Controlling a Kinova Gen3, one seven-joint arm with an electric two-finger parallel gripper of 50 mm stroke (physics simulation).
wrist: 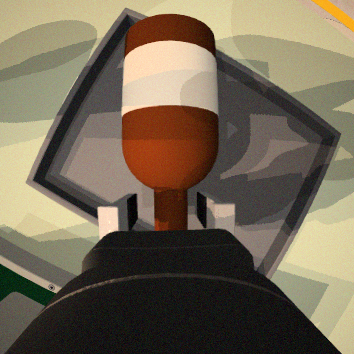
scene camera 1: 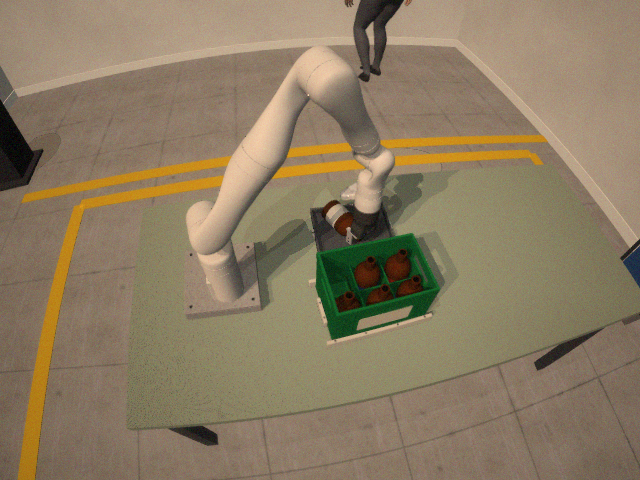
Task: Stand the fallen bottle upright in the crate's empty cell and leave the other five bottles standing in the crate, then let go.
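Seen in the pictures: gripper, fingertip midpoint: point(wrist: 166, 205) point(scene camera 1: 355, 237); arm's base, link origin: point(scene camera 1: 228, 288).
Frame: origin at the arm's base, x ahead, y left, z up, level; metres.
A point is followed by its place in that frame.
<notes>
The fallen brown bottle with a white label point(scene camera 1: 338, 215) {x 0.365, y 0.177, z 0.038 m} point(wrist: 170, 130) {x 0.389, y 0.164, z 0.041 m} lies on its side in the grey tray point(scene camera 1: 327, 240) {x 0.324, y 0.139, z -0.032 m} point(wrist: 92, 160) {x 0.329, y 0.119, z -0.032 m}. My gripper point(scene camera 1: 353, 235) {x 0.410, y 0.114, z -0.008 m} point(wrist: 166, 205) {x 0.410, y 0.114, z -0.008 m} is open at the bottle's neck end. In the wrist view the neck lies between the two fingers, with a gap on each side; its mouth is hidden behind the gripper body. The green crate point(scene camera 1: 338, 323) {x 0.269, y -0.202, z 0.089 m} point(wrist: 12, 282) {x 0.308, y -0.016, z 0.005 m} holds five upright brown bottles, including two in the back row point(scene camera 1: 367, 273) {x 0.379, y -0.076, z 0.088 m} point(scene camera 1: 397, 267) {x 0.467, y -0.074, z 0.085 m} and one at front left point(scene camera 1: 347, 301) {x 0.299, y -0.162, z 0.119 m}. Its back left cell is empty.
The crate stands right in front of the tray, with pale strips point(scene camera 1: 382, 328) {x 0.400, y -0.203, z -0.008 m} along its base. The arm's base plate point(scene camera 1: 196, 304) {x -0.099, y -0.036, z 0.000 m} is on the left of the green table point(scene camera 1: 248, 372) {x 0.022, y -0.246, z -0.038 m}. A person point(scene camera 1: 371, 31) stands on the floor behind the table.
</notes>
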